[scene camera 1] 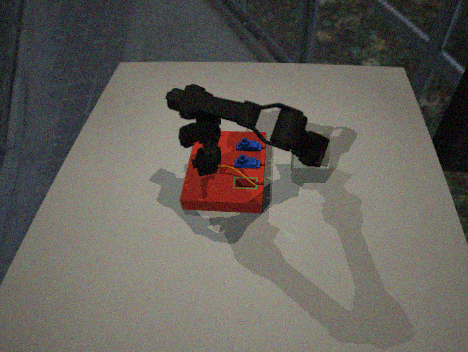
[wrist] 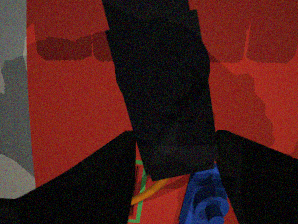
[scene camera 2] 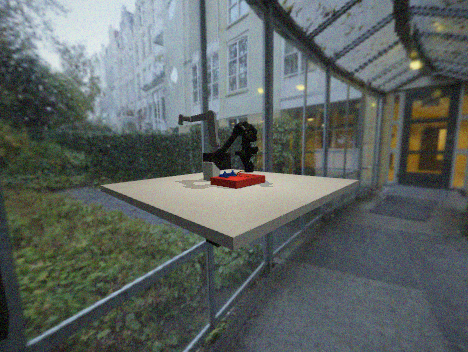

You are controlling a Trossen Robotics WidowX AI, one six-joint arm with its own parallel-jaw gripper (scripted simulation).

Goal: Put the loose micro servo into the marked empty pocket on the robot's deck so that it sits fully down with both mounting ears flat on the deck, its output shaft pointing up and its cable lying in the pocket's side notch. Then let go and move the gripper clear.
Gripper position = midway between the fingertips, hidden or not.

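Scene camera 1 shows the gripper (scene camera 1: 212, 158) and a red deck (scene camera 1: 214, 192). Visible in the wrist view: the gripper (wrist: 175, 140), the deck (wrist: 75, 107) and a dark micro servo (wrist: 162, 67).
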